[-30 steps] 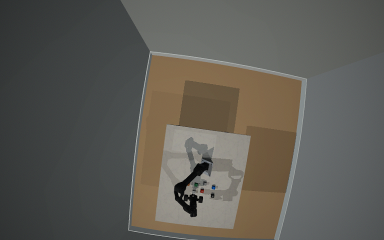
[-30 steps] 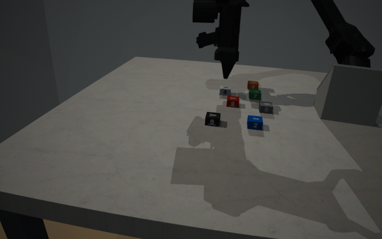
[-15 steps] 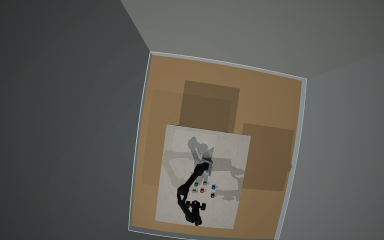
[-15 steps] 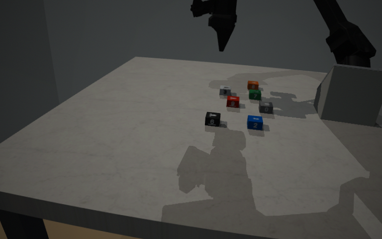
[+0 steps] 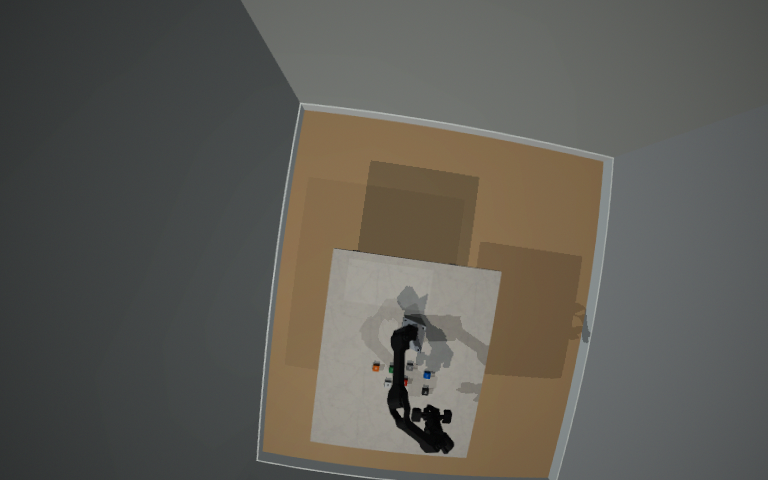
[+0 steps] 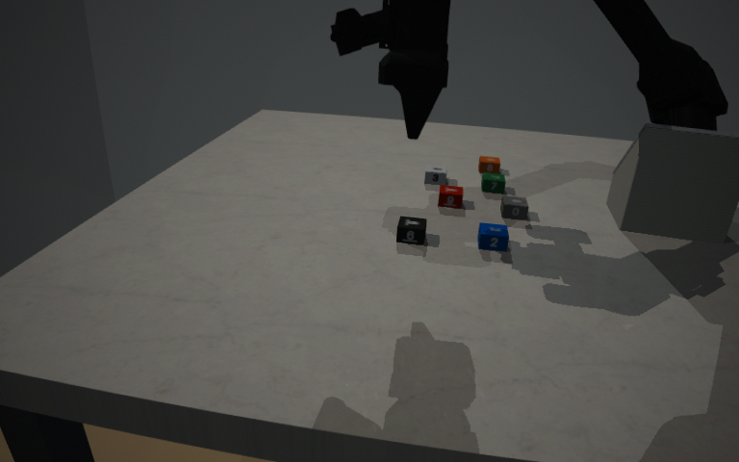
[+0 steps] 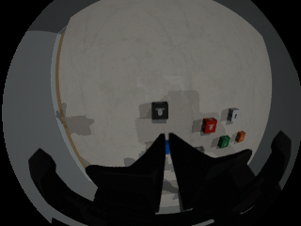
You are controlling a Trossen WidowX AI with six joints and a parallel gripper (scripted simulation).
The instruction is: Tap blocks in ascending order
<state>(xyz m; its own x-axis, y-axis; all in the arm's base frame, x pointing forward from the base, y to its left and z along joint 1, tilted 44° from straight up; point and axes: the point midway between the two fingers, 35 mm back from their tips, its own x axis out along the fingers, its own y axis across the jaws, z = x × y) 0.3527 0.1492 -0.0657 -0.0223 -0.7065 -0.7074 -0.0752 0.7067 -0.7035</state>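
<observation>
Now: gripper tip 10 mm past the black block and 110 mm above it. Round my gripper tip: grey block: 130 mm behind, 110 mm to the right, 110 mm below; then blue block: 100 mm behind, 10 mm to the right, 110 mm below; then red block: 40 mm behind, 120 mm to the right, 110 mm below.
</observation>
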